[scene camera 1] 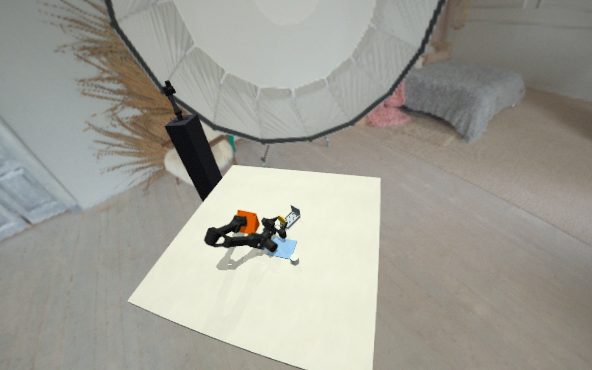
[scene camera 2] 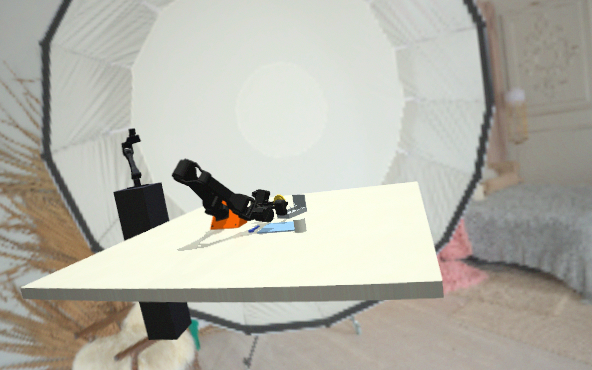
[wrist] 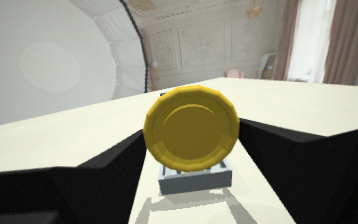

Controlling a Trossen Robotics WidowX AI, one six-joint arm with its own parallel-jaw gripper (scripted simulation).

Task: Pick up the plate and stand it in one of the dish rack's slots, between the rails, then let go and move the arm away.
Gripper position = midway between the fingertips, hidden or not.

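Observation:
There is a grey dish rack (wrist: pixel 170 182) in the scene. I also see a yellow plate (wrist: pixel 192 128), and my gripper (wrist: pixel 190 128) holds the yellow plate.

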